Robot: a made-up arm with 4 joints. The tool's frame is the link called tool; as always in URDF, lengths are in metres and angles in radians. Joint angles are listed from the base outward. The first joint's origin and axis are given. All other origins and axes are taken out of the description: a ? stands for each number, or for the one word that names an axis. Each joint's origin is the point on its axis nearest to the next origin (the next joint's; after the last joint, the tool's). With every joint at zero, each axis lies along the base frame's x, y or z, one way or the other. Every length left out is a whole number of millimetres.
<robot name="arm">
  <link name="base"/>
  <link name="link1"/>
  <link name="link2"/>
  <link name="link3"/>
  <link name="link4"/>
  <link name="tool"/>
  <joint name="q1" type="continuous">
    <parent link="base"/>
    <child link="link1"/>
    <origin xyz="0 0.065 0.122"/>
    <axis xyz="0 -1 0"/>
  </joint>
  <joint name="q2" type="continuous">
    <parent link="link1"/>
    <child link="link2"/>
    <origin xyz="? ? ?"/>
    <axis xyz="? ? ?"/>
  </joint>
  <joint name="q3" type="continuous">
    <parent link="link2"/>
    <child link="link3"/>
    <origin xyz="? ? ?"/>
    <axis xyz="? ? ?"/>
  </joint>
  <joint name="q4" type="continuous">
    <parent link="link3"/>
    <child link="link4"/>
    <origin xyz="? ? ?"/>
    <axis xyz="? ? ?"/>
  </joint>
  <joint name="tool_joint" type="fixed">
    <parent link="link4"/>
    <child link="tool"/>
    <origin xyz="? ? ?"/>
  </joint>
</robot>
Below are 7 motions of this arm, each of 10 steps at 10 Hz.
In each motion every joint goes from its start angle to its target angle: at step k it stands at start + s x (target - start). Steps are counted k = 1, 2, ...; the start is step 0. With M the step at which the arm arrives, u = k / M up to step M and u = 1 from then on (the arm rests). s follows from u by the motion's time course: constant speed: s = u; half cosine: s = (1 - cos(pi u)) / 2; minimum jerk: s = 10 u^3 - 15 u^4 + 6 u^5.
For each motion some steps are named. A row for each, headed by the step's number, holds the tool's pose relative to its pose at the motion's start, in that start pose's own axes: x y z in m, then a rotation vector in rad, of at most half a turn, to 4 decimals.
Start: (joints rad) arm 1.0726 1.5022 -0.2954 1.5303
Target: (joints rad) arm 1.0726 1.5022 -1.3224 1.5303
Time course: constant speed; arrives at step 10
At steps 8, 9, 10:
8: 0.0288 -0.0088 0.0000 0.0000 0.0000 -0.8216
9: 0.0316 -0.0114 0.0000 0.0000 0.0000 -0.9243
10: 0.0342 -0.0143 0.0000 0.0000 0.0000 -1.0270

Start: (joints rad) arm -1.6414 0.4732 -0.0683 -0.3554
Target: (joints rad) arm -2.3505 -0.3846 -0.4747 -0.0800
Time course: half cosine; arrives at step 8
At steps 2, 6, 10:
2: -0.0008 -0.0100 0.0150 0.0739 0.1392 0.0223
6: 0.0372 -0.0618 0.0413 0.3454 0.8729 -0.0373
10: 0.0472 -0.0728 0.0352 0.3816 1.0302 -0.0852

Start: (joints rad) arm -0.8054 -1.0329 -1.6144 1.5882
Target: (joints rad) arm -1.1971 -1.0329 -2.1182 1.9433
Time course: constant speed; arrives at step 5
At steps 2, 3, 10:
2: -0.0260 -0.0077 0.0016 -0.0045 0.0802 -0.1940
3: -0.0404 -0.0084 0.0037 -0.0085 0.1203 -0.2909
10: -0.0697 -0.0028 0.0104 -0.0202 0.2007 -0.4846

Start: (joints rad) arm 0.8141 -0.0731 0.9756 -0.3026
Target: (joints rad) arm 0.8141 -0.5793 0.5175 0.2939
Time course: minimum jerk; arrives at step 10
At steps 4, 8, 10:
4: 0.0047 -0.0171 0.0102 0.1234 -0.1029 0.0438
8: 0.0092 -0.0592 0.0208 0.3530 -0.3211 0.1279
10: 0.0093 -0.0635 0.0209 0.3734 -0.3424 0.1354

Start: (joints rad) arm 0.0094 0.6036 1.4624 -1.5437
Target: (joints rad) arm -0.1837 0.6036 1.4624 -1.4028
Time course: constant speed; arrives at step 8
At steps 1, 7, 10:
1: -0.0049 -0.0040 0.0031 -0.0014 0.0198 0.0313
7: -0.0304 -0.0305 0.0246 -0.0027 0.1393 0.2190
10: -0.0340 -0.0352 0.0286 -0.0017 0.1593 0.2502

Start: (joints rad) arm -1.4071 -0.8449 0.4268 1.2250
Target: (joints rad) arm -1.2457 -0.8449 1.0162 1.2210
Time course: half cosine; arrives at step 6
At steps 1, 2, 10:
1: -0.0032 -0.0008 -0.0004 -0.0071 0.0007 0.0473
2: -0.0120 -0.0037 -0.0016 -0.0265 0.0041 0.1765
10: -0.0456 -0.0274 -0.0046 -0.1018 0.0399 0.7055

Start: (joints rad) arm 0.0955 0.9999 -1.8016 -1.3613
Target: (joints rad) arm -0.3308 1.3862 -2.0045 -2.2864
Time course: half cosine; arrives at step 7
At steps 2, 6, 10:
2: 0.0155 0.0059 0.0128 0.0773 -0.0313 -0.1432
6: 0.0851 -0.0115 0.0877 0.3941 0.0618 -0.6810
10: 0.0899 -0.0148 0.0924 0.4106 0.0795 -0.7133

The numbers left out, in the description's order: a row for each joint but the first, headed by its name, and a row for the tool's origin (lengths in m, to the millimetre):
q2: xyz 0.005 0 -0.104, axis -1 0 0
q3: xyz 0 -0.055 0.045, axis 0 0 1
q4: xyz 0.067 0.084 0, axis 0 0 1
tool: xyz -0.091 0.101 0

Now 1 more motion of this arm.
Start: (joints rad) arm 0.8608 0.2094 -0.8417 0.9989
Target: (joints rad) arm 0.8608 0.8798 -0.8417 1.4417
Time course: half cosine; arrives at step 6
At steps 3, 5, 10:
3: -0.0177 -0.0084 -0.0062 -0.3239 0.0889 0.2193
5: -0.0284 -0.0166 -0.0008 -0.5886 0.2241 0.3995
10: -0.0295 -0.0175 0.0008 -0.6279 0.2498 0.4260

